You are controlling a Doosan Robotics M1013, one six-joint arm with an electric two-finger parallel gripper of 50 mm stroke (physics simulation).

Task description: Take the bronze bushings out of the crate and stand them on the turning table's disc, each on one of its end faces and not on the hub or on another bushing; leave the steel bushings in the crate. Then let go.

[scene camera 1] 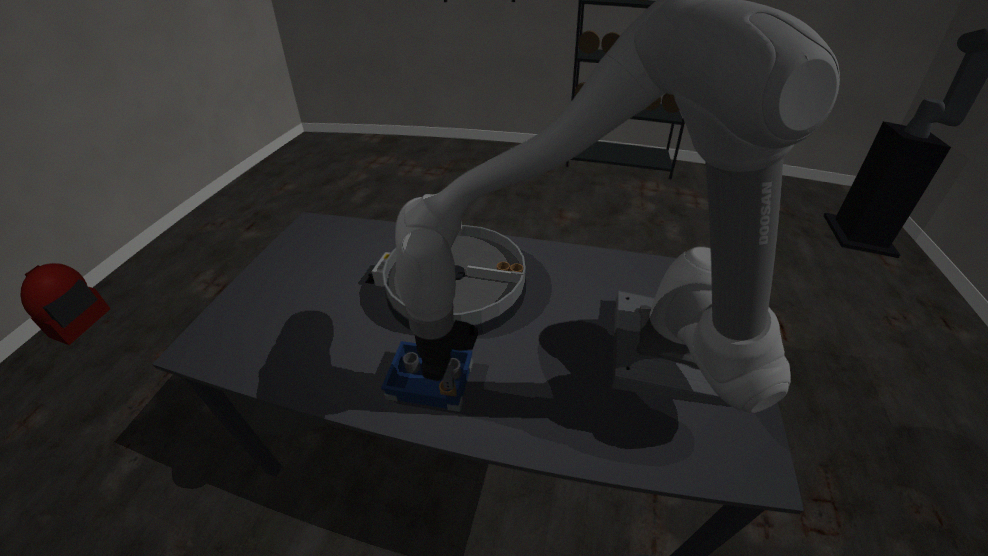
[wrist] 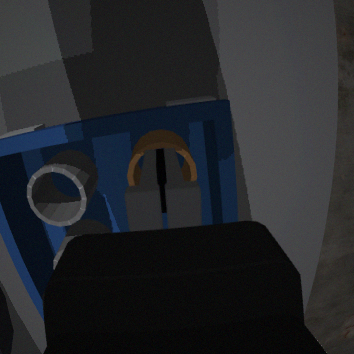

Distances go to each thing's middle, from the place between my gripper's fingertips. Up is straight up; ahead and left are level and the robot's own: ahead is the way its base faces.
Now: the blue crate [scene camera 1: 399,385] 7 cm ahead of my hand, 3 cm to the right of it and 2 cm below it.
